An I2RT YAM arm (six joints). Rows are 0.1 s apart.
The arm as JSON. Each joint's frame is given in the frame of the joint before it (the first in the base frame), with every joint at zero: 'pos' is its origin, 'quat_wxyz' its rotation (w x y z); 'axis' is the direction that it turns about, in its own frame. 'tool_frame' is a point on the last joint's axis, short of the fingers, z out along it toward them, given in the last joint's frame.
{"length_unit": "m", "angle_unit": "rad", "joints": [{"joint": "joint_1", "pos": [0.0, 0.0, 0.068], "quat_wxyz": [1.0, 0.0, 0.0, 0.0], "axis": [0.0, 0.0, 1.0]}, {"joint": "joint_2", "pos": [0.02, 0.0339, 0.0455], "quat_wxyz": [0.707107, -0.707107, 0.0, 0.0], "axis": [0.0, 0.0, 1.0]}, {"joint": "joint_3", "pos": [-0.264, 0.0, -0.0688], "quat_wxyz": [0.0, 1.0, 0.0, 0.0], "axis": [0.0, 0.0, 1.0]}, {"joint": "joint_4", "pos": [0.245, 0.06, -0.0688], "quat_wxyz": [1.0, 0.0, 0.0, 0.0], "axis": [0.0, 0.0, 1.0]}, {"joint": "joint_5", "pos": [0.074, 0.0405, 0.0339], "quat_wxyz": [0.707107, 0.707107, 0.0, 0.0], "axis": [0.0, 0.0, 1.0]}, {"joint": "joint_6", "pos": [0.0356, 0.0, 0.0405], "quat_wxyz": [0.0, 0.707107, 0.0, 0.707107], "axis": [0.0, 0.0, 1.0]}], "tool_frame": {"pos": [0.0, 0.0, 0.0], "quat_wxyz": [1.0, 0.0, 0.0, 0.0]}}
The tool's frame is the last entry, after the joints.
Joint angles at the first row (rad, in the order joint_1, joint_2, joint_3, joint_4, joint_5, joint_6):
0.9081 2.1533 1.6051 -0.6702 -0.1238 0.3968
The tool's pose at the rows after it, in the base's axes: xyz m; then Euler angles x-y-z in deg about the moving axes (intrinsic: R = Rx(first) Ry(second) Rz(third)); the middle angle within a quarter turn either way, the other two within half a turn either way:
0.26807 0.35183 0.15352 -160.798 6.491 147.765
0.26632 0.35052 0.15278 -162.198 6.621 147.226
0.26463 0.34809 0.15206 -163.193 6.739 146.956
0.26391 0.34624 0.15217 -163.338 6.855 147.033
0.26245 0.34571 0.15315 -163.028 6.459 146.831
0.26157 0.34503 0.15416 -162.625 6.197 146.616
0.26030 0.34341 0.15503 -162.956 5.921 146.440
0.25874 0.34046 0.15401 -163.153 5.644 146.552
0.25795 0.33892 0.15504 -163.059 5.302 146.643
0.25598 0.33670 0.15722 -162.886 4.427 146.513
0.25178 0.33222 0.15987 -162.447 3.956 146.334
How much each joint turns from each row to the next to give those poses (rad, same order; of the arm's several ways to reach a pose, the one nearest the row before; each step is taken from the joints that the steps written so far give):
0.0027 0.0033 0.0024 -0.0157 0.0125 -0.0106
0.0026 -0.0008 -0.0015 -0.0176 0.0169 -0.0115
0.0007 -0.0058 -0.0103 -0.0082 0.0119 -0.0073
-0.0011 -0.0069 -0.0105 0.0026 0.0028 0.0000
0.0012 -0.0062 -0.0059 0.0001 -0.0084 -0.0017
0.0001 -0.0062 -0.0061 0.0030 -0.0077 -0.0027
0.0000 -0.0060 -0.0050 -0.0086 -0.0006 -0.0044
-0.0016 -0.0089 -0.0175 0.0028 -0.0023 -0.0004
-0.0012 -0.0067 -0.0060 -0.0030 -0.0062 0.0003
-0.0007 -0.0111 -0.0076 -0.0102 -0.0143 -0.0035
0.0004 -0.0260 -0.0293 0.0047 -0.0110 -0.0019

